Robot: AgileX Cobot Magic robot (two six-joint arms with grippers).
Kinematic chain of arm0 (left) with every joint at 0, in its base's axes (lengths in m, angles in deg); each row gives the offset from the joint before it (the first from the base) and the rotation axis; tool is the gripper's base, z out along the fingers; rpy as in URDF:
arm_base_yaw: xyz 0 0 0.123 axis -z
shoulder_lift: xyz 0 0 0 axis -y
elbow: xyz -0.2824 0 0.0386 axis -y
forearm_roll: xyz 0.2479 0 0.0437 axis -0.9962 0 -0.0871
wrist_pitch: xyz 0 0 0 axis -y
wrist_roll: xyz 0.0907 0 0.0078 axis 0.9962 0 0.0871
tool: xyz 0 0 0 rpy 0 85 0
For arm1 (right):
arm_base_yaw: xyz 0 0 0.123 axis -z
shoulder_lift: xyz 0 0 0 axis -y
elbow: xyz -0.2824 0 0.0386 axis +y
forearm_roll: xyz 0.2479 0 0.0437 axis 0.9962 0 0.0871
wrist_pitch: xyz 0 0 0 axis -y
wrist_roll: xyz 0.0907 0 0.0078 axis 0.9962 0 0.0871
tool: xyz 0 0 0 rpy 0 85 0
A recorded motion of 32 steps. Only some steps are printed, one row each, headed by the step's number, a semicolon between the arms.
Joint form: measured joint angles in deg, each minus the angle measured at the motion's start. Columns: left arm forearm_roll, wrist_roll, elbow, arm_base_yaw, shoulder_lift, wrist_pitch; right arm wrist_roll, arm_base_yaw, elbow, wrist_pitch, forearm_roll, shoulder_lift.
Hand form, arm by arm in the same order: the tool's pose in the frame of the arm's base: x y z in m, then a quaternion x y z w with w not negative. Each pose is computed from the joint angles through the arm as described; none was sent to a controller.
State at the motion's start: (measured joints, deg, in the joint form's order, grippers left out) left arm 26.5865 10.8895 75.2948 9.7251 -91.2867 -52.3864; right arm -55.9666 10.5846 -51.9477 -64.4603 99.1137 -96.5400
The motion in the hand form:
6: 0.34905 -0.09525 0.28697 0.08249 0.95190 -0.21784 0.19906; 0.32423 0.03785 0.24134 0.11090 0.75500 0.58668 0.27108
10: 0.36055 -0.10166 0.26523 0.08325 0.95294 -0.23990 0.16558; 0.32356 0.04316 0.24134 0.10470 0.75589 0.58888 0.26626
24: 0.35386 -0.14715 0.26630 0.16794 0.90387 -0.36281 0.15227; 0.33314 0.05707 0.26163 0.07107 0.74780 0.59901 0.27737
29: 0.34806 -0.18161 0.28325 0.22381 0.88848 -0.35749 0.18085; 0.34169 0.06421 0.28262 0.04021 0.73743 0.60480 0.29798
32: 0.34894 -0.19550 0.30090 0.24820 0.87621 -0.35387 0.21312; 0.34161 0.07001 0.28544 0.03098 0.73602 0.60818 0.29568
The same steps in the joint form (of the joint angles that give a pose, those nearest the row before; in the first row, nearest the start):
6: 1.81 1.65 3.60 0.00 -5.87 -1.30; 0.00 -2.85 0.00 0.00 0.00 0.00
10: 5.31 3.85 4.44 0.00 -10.19 -2.33; 0.00 -3.79 0.00 0.00 0.00 0.00
24: 22.98 18.60 5.08 3.96 -12.59 -6.35; 1.15 -6.42 -4.58 0.00 0.14 0.00
29: 21.60 19.06 8.78 9.52 -12.59 -4.33; 1.48 -7.72 -9.10 -0.15 0.25 0.00
32: 20.61 19.06 12.42 11.62 -12.59 -3.04; 1.59 -8.69 -9.69 -0.25 0.25 0.00

